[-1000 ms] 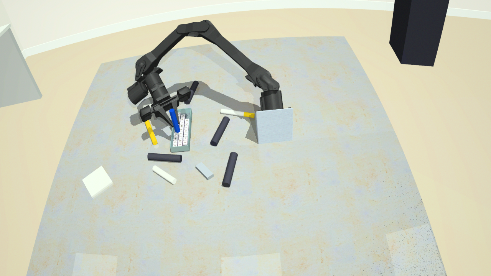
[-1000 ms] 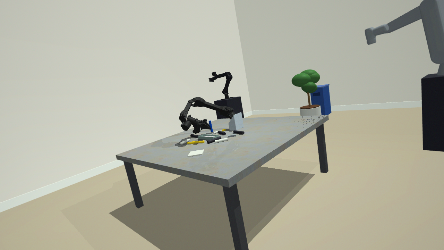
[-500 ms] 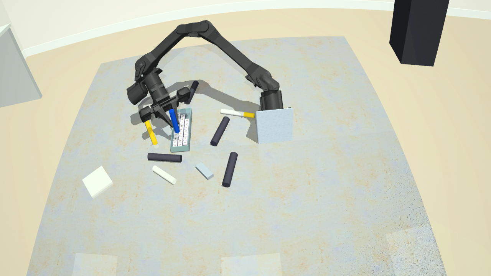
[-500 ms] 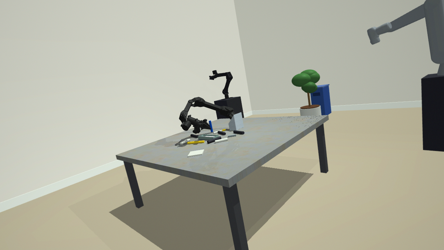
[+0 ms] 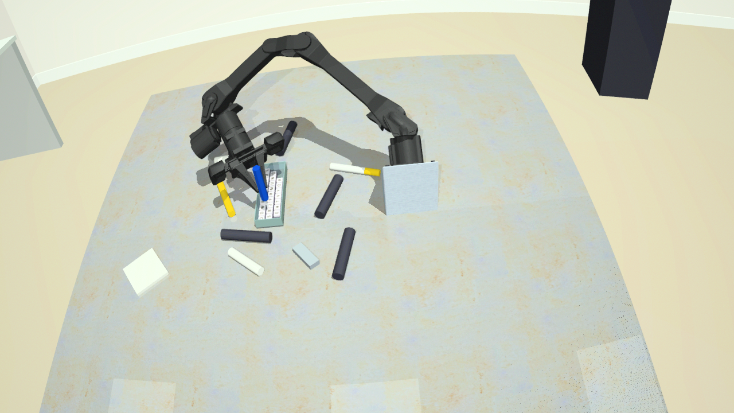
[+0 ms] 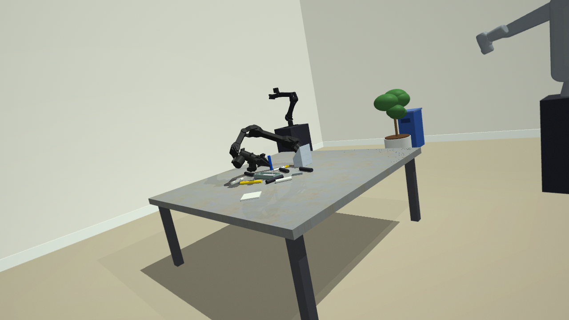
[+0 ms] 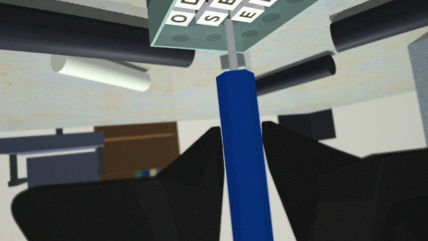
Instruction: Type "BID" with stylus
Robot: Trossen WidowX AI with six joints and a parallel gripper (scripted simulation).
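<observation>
My gripper tip is 60 mm to the left of the green keyboard tray and 70 mm above it. Round my gripper tip: grey stylus tip 50 mm below; yellow cylinder 130 mm ahead, 60 mm to the right, 70 mm below; blue stylus 10 mm below.
</observation>
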